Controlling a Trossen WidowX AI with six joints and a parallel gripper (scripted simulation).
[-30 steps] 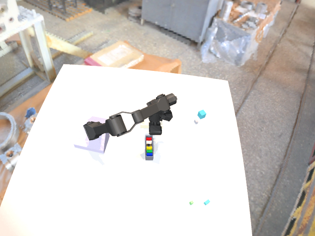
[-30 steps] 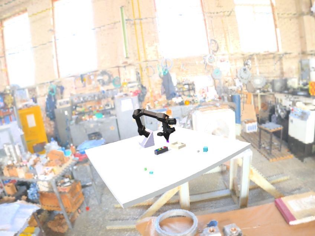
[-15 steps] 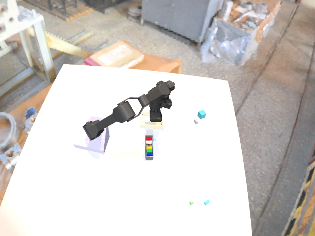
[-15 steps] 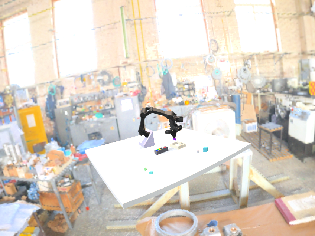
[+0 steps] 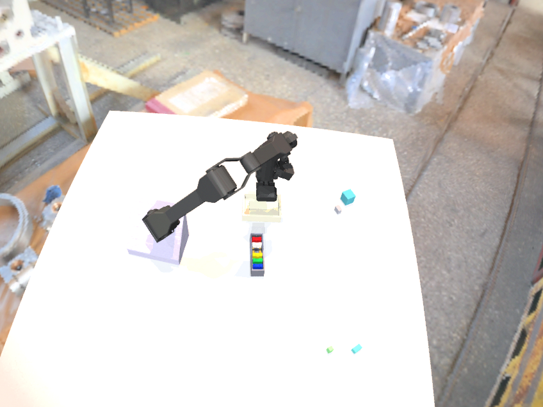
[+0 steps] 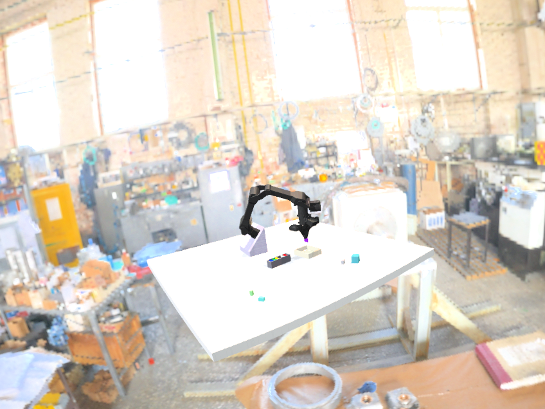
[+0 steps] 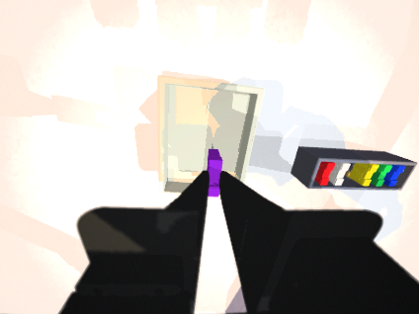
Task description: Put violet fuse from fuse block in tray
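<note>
Right now the cream tray is 90 mm below my gripper tip. Also, from my gripper tip: small cyan cube: 360 mm ahead, 450 mm to the right, 90 mm below; then small green cube: 270 mm ahead, 470 mm to the right, 80 mm below; then violet fuse: 10 mm below.
</note>
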